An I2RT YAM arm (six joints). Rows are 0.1 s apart.
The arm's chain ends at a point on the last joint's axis. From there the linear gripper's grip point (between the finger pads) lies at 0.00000 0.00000 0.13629 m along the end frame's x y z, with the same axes.
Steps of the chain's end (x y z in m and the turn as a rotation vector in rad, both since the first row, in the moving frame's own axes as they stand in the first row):
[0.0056, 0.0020, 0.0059, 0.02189, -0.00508, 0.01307]
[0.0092, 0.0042, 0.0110, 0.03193, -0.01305, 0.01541]
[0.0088, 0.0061, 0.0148, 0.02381, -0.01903, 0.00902]
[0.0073, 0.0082, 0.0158, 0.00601, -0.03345, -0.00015]
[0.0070, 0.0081, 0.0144, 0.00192, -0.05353, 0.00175]
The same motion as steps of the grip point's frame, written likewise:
[0.0049, -0.0010, 0.0059, 0.02189, -0.00508, 0.01307]
[0.0075, -0.0002, 0.0109, 0.03193, -0.01305, 0.01541]
[0.0062, 0.0028, 0.0147, 0.02381, -0.01903, 0.00902]
[0.0027, 0.0074, 0.0157, 0.00601, -0.03345, -0.00015]
[-0.0003, 0.0078, 0.0142, 0.00192, -0.05353, 0.00175]

